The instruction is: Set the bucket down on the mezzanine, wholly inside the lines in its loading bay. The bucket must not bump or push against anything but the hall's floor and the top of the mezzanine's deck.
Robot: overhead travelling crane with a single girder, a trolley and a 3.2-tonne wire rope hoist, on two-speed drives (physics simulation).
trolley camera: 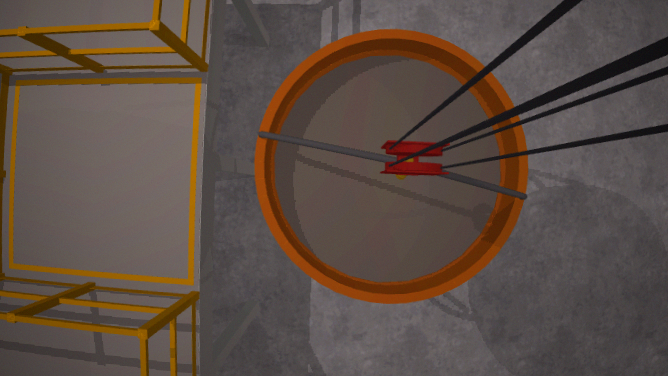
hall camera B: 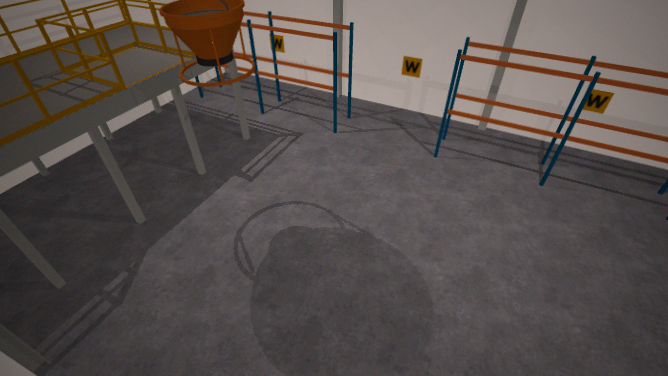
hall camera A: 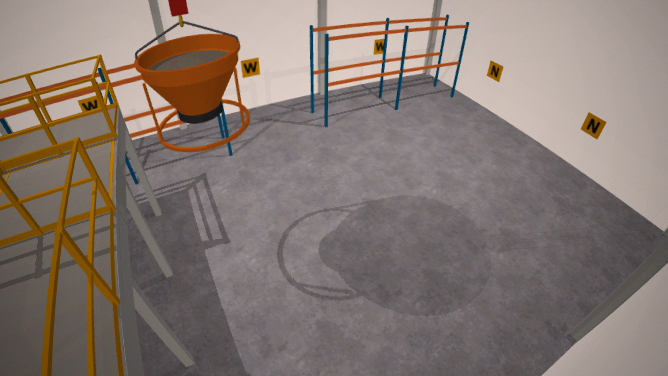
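The orange bucket (hall camera A: 192,92) (hall camera B: 204,37) (trolley camera: 265,175), filled with grey material, hangs upright by its bail. My hook (hall camera A: 181,21) (trolley camera: 401,176) holds the bail under the red block. In the trolley view the bucket is right of the mezzanine deck (trolley camera: 100,175), with a strip of floor between its rim and the deck edge. The loading bay's yellow lines (trolley camera: 195,175) lie on the deck, left of the bucket. The height of the bucket's foot ring (hall camera A: 195,148) (hall camera B: 217,83) against the deck is hard to tell. The block hides part of the hook.
Yellow guard rails (hall camera A: 68,185) (trolley camera: 87,28) (trolley camera: 75,325) stand on both sides of the bay; the bay's side towards the bucket has no rail. Grey legs (hall camera B: 189,130) carry the mezzanine. Blue and orange racks (hall camera A: 326,80) (hall camera B: 335,80) (hall camera B: 441,131) stand along the wall marked W.
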